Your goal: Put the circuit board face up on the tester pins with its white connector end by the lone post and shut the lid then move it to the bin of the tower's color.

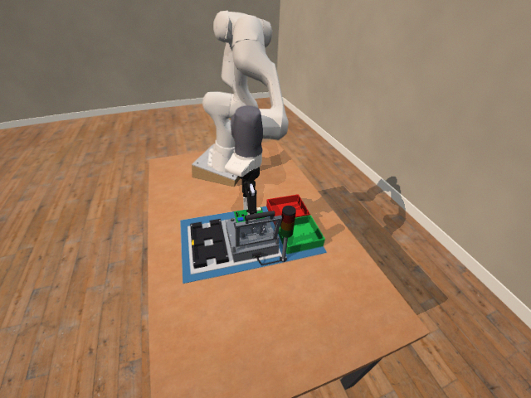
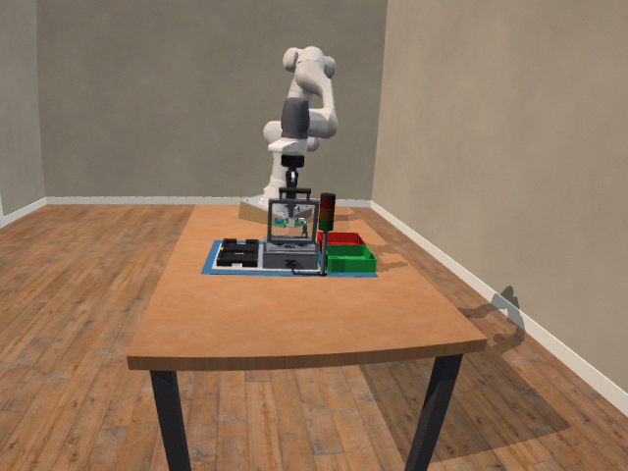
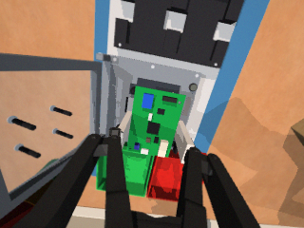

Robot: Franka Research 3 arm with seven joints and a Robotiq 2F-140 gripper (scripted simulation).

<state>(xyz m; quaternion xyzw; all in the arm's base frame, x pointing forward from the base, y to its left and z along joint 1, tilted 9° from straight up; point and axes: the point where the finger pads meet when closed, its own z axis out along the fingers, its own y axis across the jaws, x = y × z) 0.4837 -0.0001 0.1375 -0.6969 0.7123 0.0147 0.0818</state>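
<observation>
Now: the green circuit board 2 cm below my hand. Also, from my hand: tester lid (13 cm ahead, 3 cm above); green bin (5 cm ahead, 20 cm to the left, 14 cm below); dark plate (1 cm ahead, 1 cm to the left, 8 cm below).
</observation>
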